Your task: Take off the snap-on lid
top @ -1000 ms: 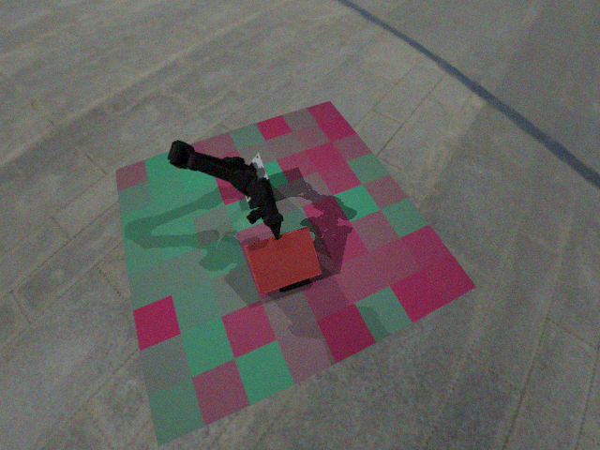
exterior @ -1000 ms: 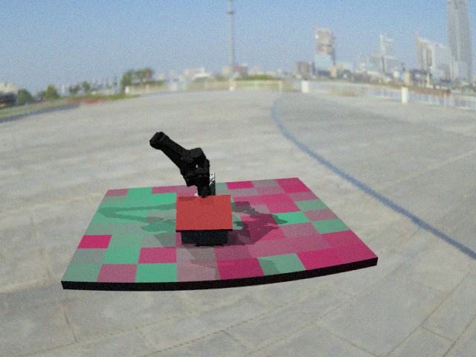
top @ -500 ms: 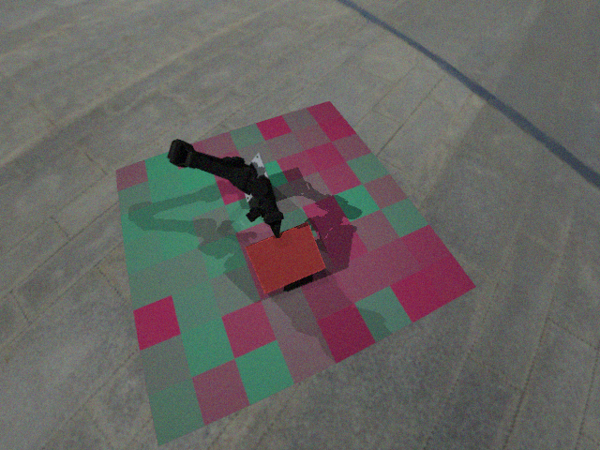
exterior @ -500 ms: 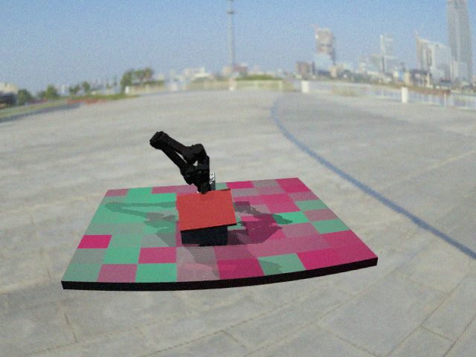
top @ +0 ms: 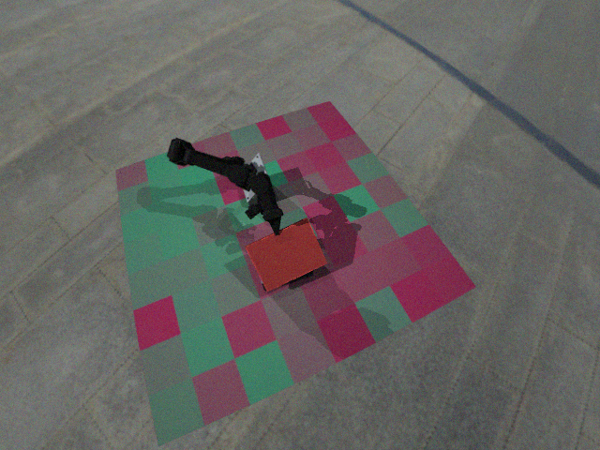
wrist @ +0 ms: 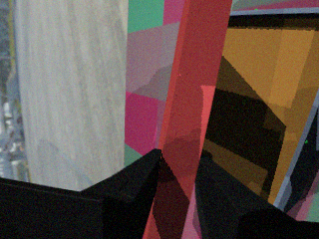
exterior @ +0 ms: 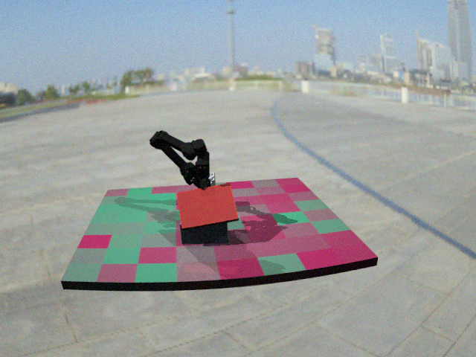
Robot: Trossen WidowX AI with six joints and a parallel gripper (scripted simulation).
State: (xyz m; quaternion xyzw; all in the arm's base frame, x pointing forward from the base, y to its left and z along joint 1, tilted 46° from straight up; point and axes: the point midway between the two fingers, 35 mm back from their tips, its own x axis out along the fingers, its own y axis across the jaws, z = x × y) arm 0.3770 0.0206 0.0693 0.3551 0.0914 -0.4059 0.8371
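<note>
The red lid lies 70 mm ahead of my gripper tip and 50 mm below it. Also, from my gripper tip: storage box (40 mm ahead, 10 mm to the right, 160 mm below).
</note>
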